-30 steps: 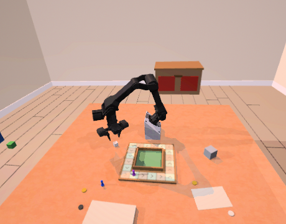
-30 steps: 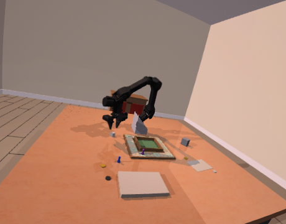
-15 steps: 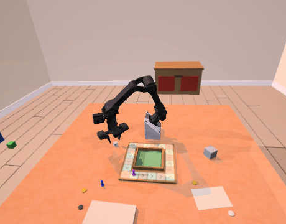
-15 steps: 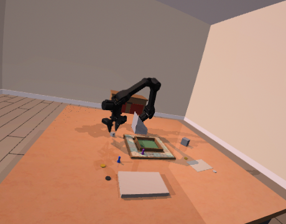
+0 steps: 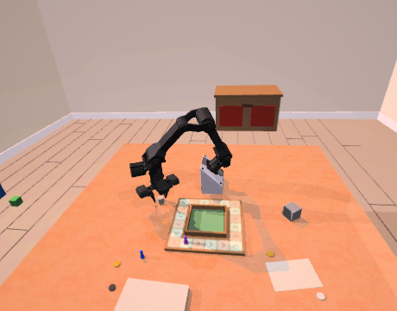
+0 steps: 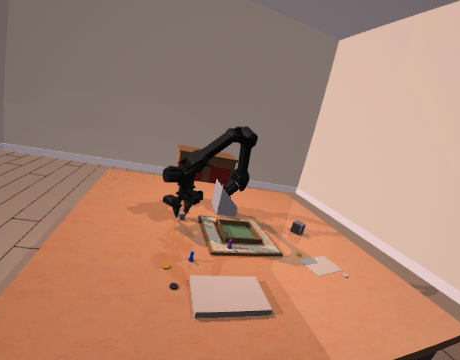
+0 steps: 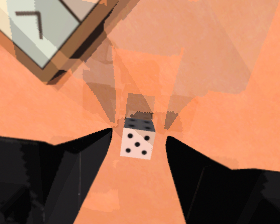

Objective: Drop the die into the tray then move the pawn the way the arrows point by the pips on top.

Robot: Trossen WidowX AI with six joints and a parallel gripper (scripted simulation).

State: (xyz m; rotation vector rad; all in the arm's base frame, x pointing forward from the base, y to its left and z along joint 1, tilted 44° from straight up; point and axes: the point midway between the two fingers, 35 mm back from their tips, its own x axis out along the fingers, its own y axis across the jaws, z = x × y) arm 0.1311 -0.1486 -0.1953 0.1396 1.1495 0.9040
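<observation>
My gripper tip is right at the white die. From my gripper tip the other things lie so: purple pawn (250 mm ahead, 130 mm to the left, 20 mm above); green dice tray (140 mm ahead, 210 mm to the left); blue pawn (290 mm ahead, 20 mm to the right).
</observation>
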